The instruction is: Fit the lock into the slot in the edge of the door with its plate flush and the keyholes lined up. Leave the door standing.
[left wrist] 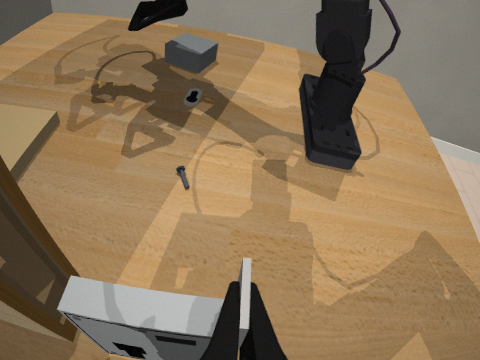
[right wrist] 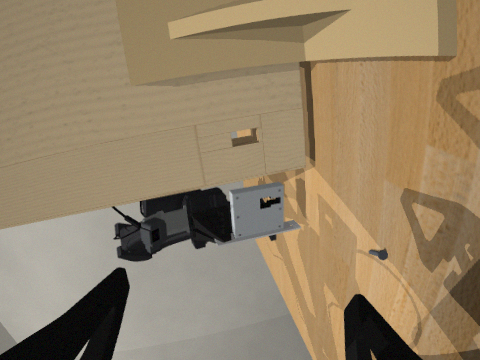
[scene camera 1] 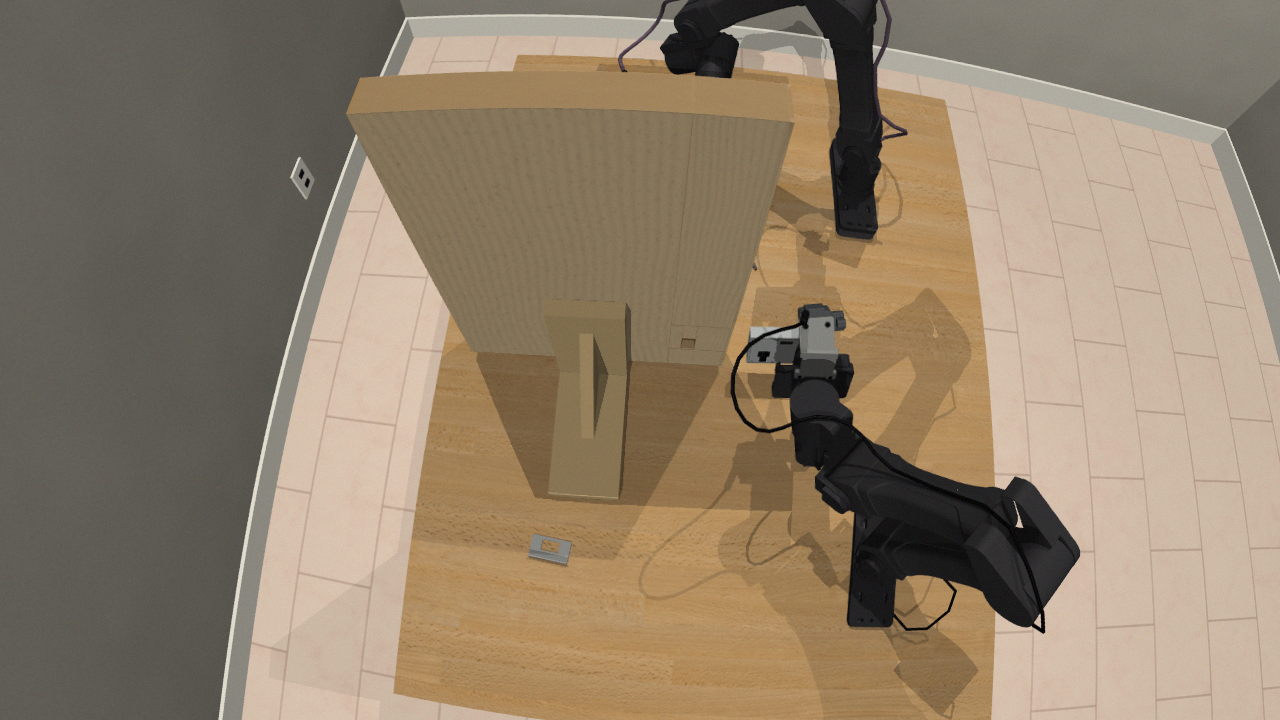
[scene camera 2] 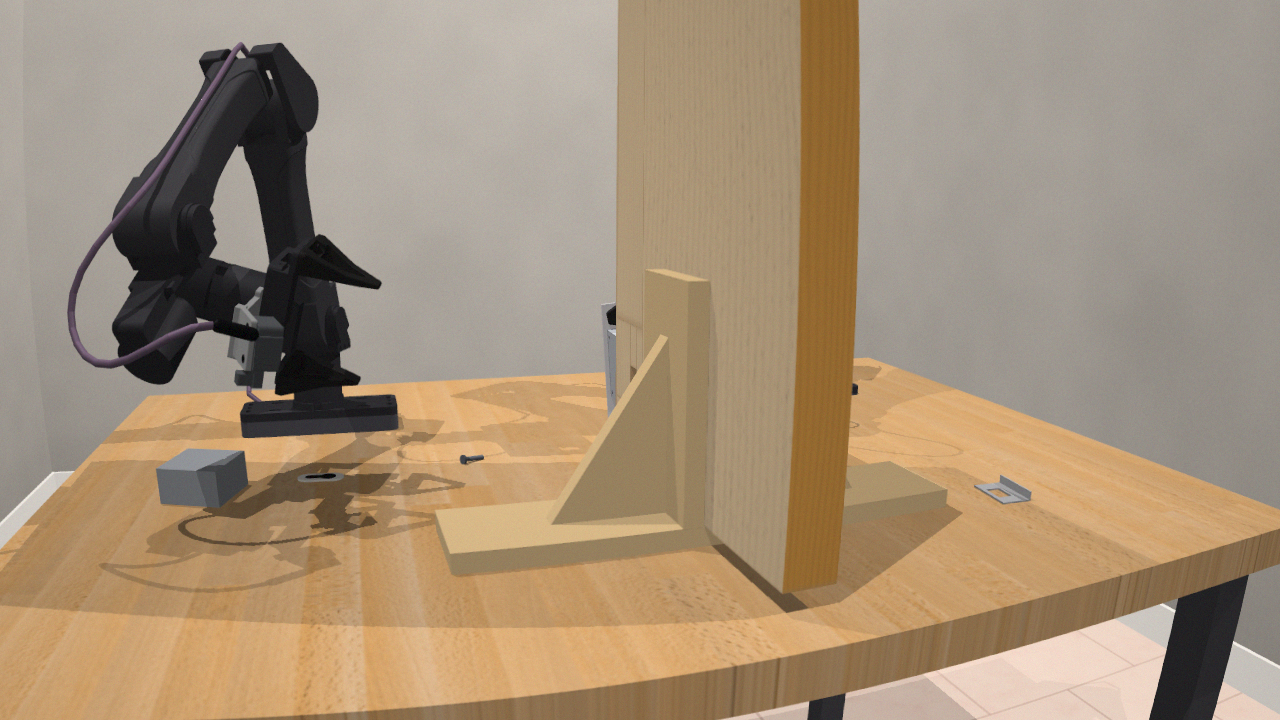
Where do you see a wooden door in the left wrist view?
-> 41,268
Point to a wooden door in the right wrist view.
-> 87,138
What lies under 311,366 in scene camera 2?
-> My right gripper.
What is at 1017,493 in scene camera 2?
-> An angled metal plate.
